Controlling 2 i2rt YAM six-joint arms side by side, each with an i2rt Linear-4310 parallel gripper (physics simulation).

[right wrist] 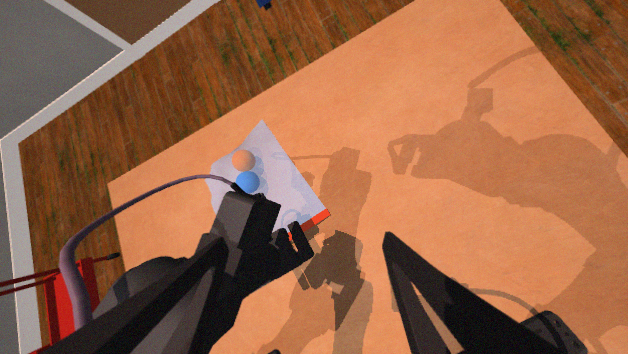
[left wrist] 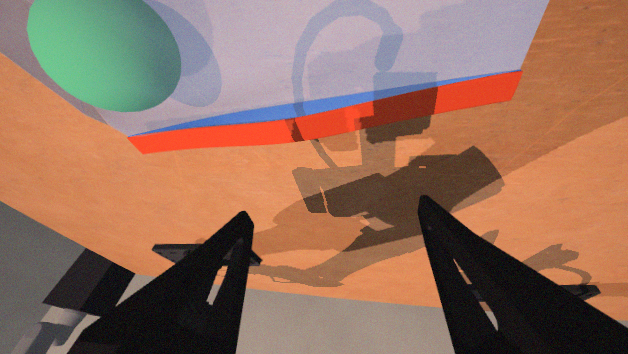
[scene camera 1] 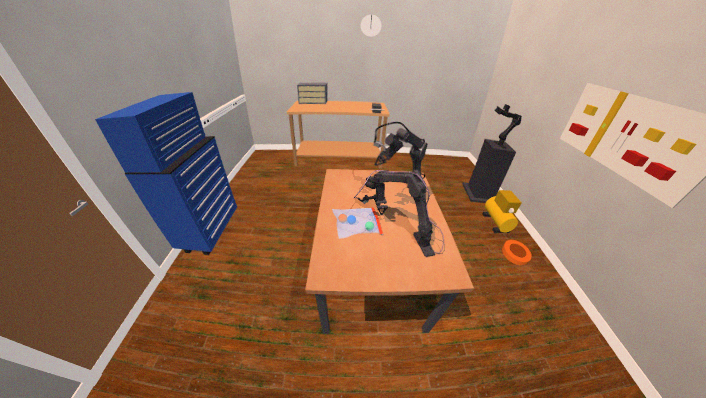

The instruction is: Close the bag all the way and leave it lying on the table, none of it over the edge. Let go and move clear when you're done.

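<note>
The pale translucent bag (scene camera 1: 352,231) (left wrist: 260,60) (right wrist: 280,175) lies flat on the table, with orange (scene camera 1: 342,218) (right wrist: 243,160), blue (scene camera 1: 351,219) (right wrist: 247,181) and green (scene camera 1: 369,226) (left wrist: 105,55) balls within its outline. Along its mouth run a red strip (scene camera 1: 377,222) (left wrist: 215,138) (right wrist: 321,217) and a blue strip (left wrist: 260,114). The blue shows widest midway and narrows towards both ends. My left gripper (scene camera 1: 371,205) (left wrist: 328,210) is open and empty, above the table beside the red strip. My right gripper (scene camera 1: 378,162) is open and empty, raised away from the bag.
The table (scene camera 1: 340,272) extends around the bag, whose outline lies inside the table edges. The left arm (scene camera 1: 419,210) reaches across beside the bag and covers part of it in the right wrist view. The right arm (scene camera 1: 418,150) stands farther back.
</note>
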